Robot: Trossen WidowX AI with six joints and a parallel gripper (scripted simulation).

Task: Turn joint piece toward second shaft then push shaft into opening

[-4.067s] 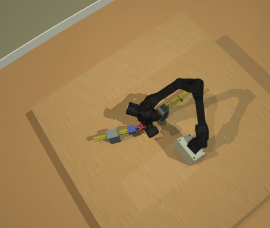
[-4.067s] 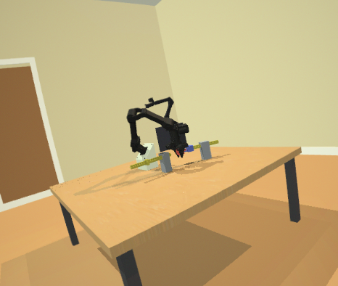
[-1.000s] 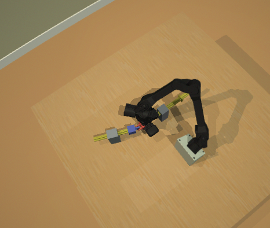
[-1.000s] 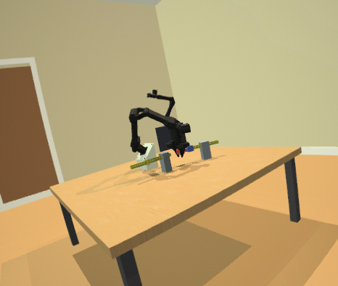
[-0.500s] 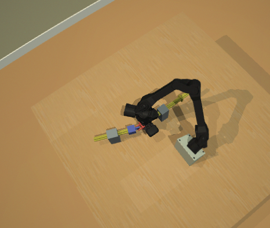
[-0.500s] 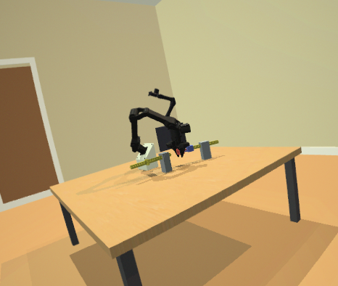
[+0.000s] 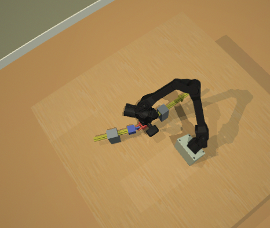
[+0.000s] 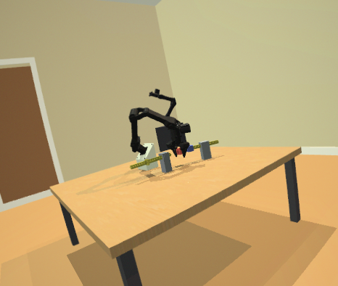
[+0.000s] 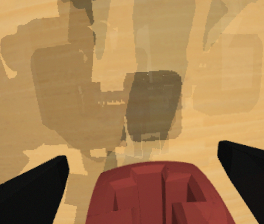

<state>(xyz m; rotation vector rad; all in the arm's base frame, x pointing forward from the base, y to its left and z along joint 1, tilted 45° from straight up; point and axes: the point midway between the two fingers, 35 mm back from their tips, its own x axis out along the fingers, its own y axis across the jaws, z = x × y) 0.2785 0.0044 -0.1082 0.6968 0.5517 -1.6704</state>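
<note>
The red joint piece lies 20 mm to the left of my gripper tip and 40 mm above it.
</note>
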